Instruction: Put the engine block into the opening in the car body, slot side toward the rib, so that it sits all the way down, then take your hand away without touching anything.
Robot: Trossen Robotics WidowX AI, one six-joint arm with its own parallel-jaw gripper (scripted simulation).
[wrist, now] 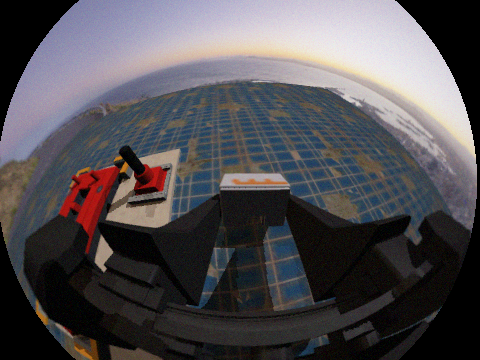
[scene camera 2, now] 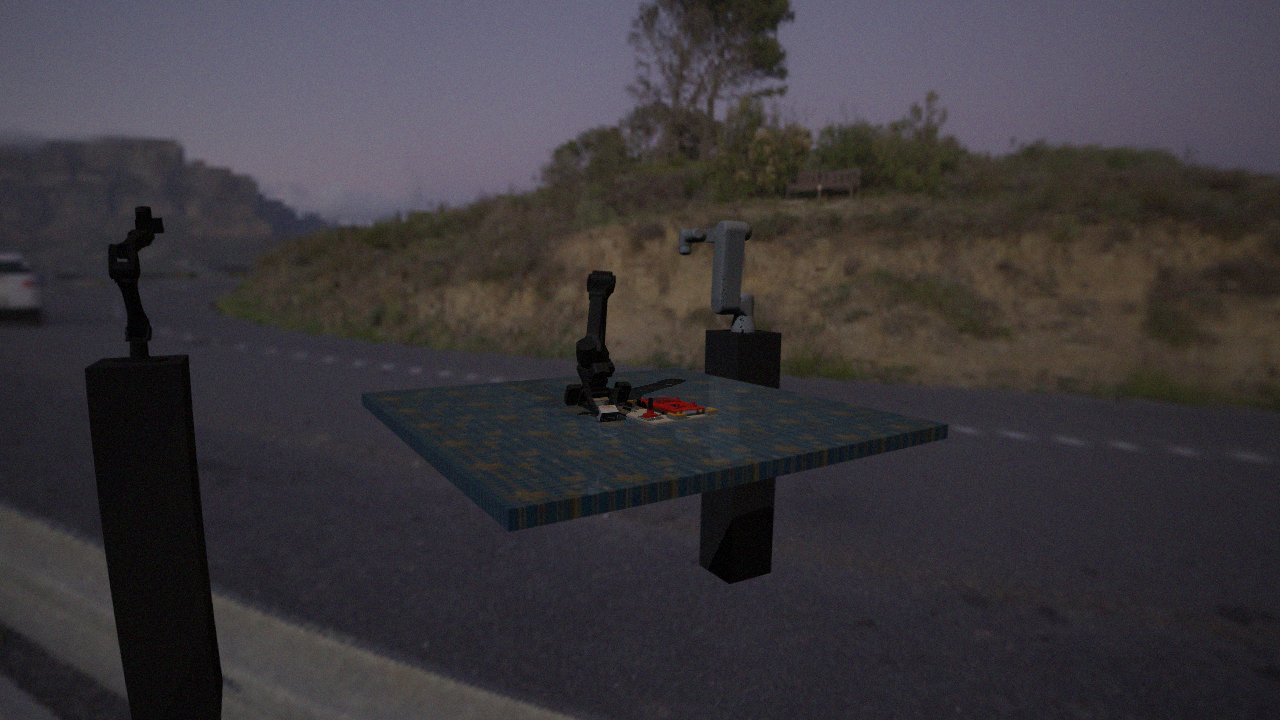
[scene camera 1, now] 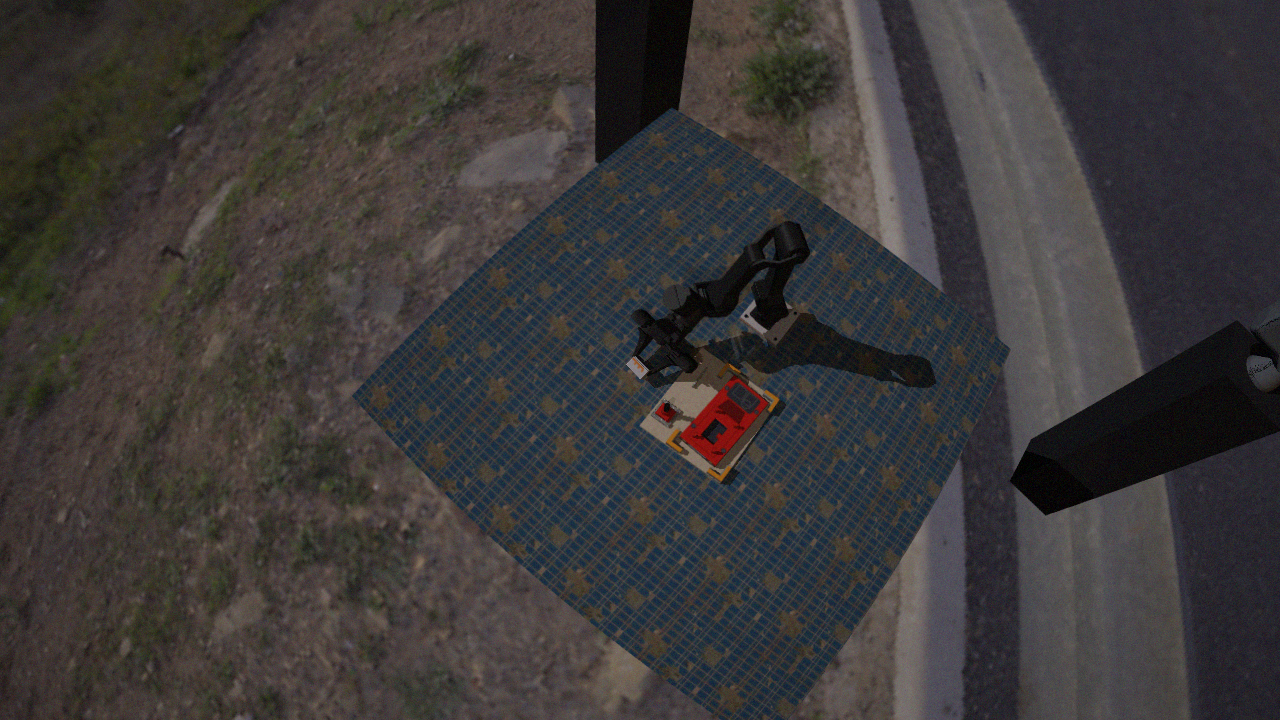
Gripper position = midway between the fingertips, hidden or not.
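A car body (scene camera 1: 713, 432) is visible, and the same car body appears in the wrist view (wrist: 88, 202) and in scene camera 2 (scene camera 2: 663, 405). My gripper (scene camera 1: 639, 367) is visible too; it also appears in the wrist view (wrist: 253, 198) and in scene camera 2 (scene camera 2: 607, 413). A beige base plate (scene camera 1: 691, 392) can be seen, with scene camera 2 (scene camera 2: 630, 409) showing the plate as well. Also visible: an engine block (wrist: 266, 195).
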